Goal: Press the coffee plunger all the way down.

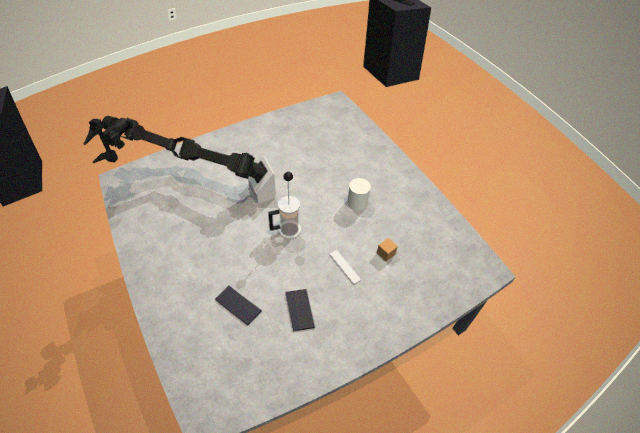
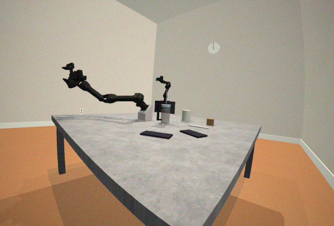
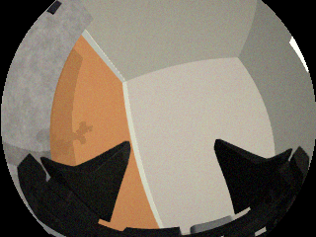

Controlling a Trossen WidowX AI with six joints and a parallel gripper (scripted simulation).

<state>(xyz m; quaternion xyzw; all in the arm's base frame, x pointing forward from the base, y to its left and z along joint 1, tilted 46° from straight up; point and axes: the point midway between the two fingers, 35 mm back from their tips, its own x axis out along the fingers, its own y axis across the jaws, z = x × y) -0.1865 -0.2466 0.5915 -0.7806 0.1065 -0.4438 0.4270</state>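
Right now the coffee press is 630 mm to the left of my gripper tip, 400 mm ahead of it and 190 mm below it. From my gripper tip the other things lie so: orange cube (910 mm to the left, 650 mm ahead, 300 mm below).
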